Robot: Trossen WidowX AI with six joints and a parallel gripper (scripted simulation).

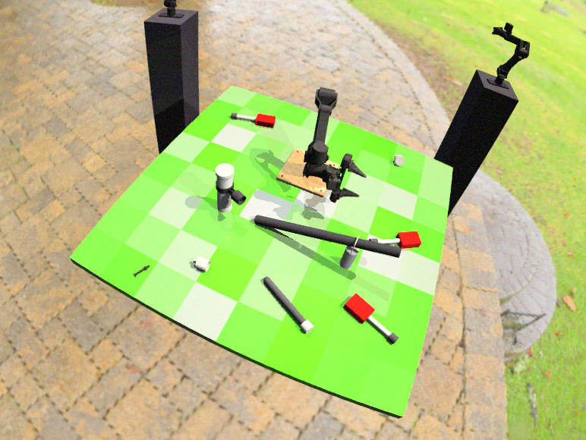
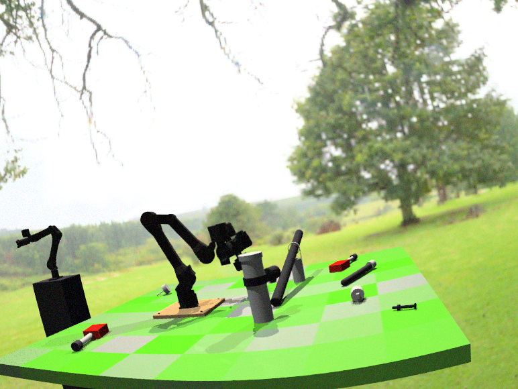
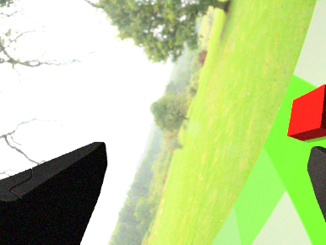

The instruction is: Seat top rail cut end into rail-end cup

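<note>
Right now the small grey post is 210 mm ahead of my gripper tip, 90 mm below it and 10 mm to the left of it. Also, from my gripper tip: black bolt (690 mm to the right, 470 mm ahead, 190 mm below); then white cup (490 mm to the right, 370 mm ahead, 180 mm below).
</note>
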